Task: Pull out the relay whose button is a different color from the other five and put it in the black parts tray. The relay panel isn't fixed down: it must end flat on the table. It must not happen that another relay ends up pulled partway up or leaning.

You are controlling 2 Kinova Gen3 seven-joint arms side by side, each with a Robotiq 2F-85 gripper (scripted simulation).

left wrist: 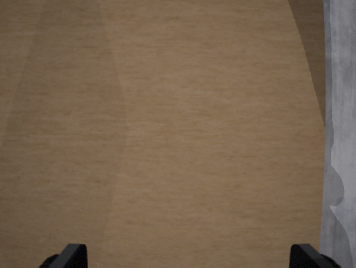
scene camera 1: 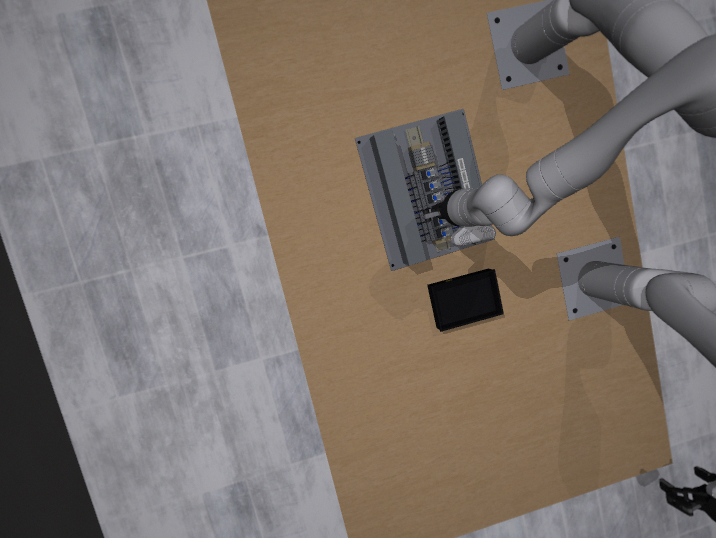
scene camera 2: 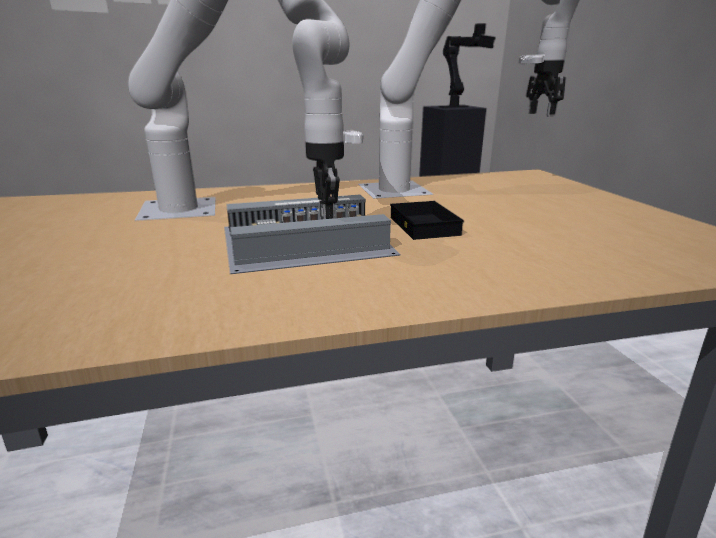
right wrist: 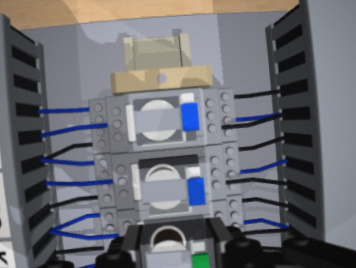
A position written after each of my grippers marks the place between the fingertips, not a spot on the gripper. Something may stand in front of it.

Observation:
In view: my left gripper [scene camera 2: 541, 114], my right gripper [scene camera 2: 327, 219], a relay panel [scene camera 1: 387, 157] and a black parts tray [scene camera 1: 473, 297].
The relay panel also shows in scene camera 2 [scene camera 2: 259, 244] and in the right wrist view [right wrist: 296, 61]. The black parts tray also shows in scene camera 2 [scene camera 2: 428, 219]. My right gripper also shows in the right wrist view [right wrist: 175, 241]. The left wrist view does not show the relay panel: it is out of frame. The left wrist view does not show the black parts tray: it is out of frame.

